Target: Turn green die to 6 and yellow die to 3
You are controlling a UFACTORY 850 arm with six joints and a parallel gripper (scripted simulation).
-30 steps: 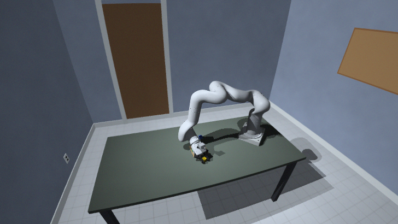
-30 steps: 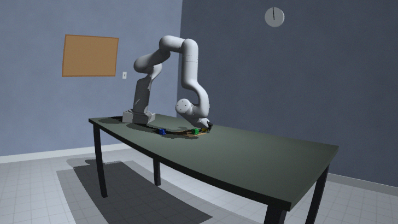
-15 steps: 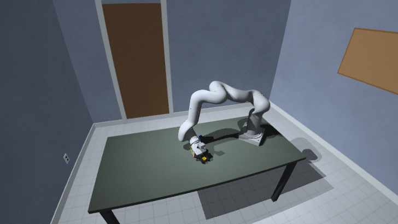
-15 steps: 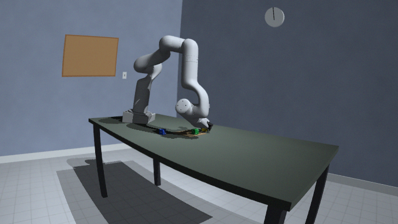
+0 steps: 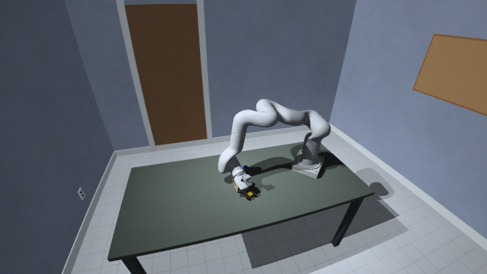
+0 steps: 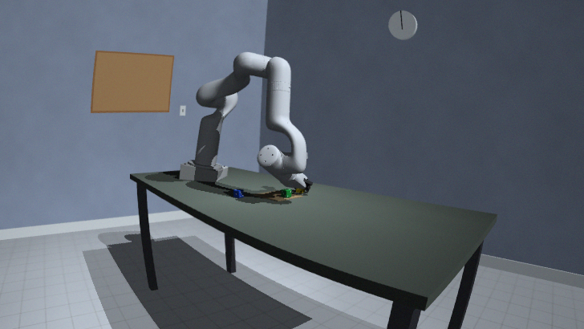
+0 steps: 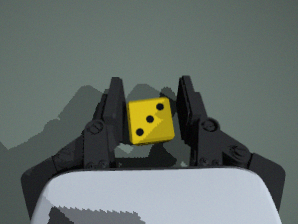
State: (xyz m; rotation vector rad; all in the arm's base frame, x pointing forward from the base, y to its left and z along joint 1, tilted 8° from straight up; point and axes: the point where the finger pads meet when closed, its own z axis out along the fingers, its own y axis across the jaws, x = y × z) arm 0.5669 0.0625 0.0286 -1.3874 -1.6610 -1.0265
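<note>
Right now the yellow die is 10 mm to the right of my hand and 10 mm below it. Round my hand: green die 150 mm to the right, 30 mm ahead, 10 mm below; tan mat 140 mm to the right, 20 mm below, 20 mm behind; blue die 270 mm to the right, 110 mm behind, 10 mm below.
</note>
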